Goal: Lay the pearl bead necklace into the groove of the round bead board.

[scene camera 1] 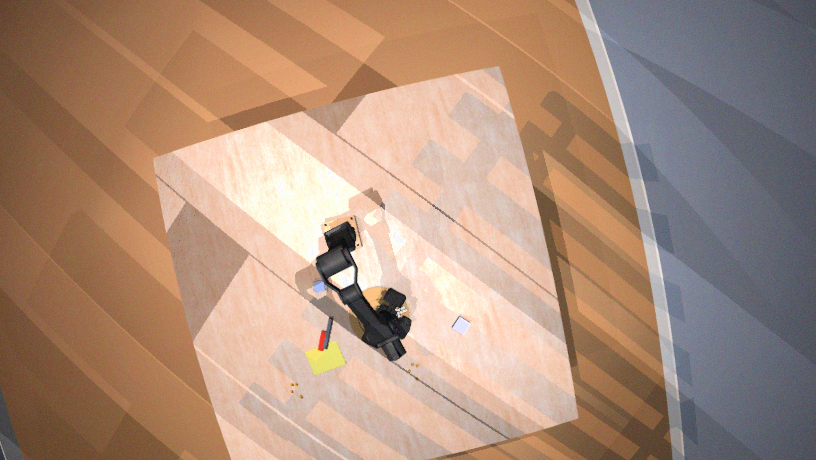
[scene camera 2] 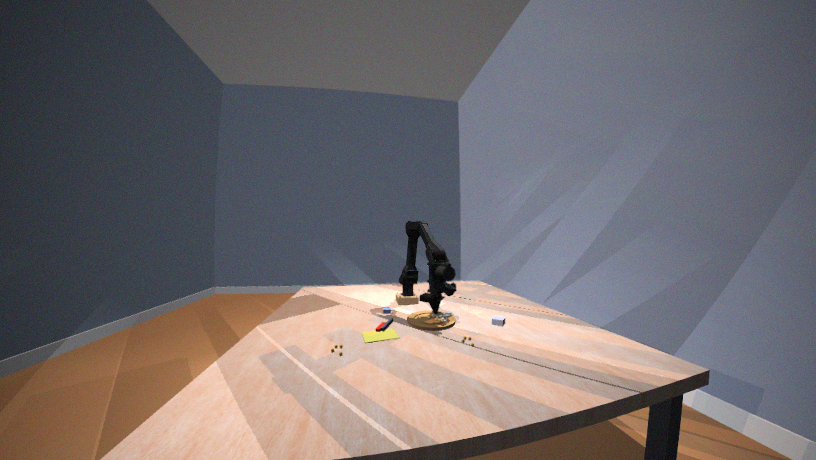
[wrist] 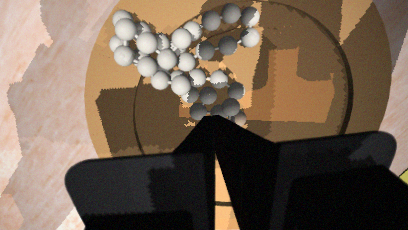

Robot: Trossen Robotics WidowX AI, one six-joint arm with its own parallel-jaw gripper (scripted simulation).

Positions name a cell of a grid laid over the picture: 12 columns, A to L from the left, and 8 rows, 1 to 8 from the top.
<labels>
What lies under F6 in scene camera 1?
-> The gripper.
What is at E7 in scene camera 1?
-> A yellow note pad.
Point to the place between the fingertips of the gripper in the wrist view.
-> G5
</labels>
